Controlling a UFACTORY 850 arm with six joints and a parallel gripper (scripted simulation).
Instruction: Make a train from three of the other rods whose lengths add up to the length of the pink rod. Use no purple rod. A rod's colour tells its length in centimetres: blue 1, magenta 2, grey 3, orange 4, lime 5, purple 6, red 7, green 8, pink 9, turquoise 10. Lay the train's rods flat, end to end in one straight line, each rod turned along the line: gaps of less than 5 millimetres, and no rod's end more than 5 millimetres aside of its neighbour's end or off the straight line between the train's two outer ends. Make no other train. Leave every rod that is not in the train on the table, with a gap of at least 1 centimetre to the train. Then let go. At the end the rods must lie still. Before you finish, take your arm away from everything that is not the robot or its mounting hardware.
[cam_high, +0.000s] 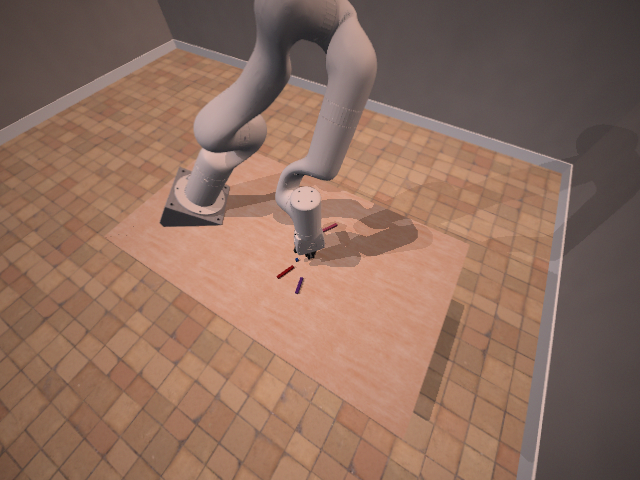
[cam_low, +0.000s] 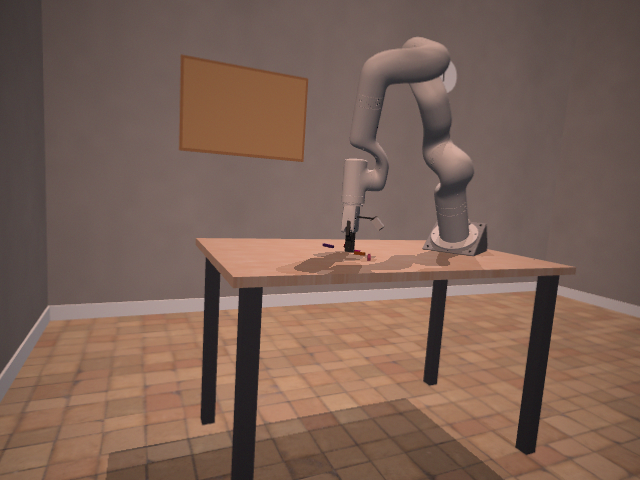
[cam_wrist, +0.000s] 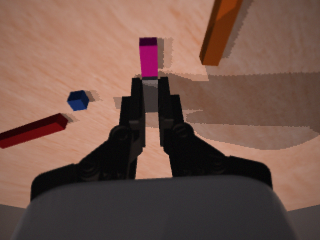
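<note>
Right now the grey rod is 20 mm below my hand. From my hand the other things lie so: blue rod: 50 mm to the right, 30 mm behind, 20 mm below; then magenta rod: 30 mm behind, 20 mm to the left, 20 mm below; then orange rod: 60 mm to the left, 20 mm below, 20 mm behind.
</note>
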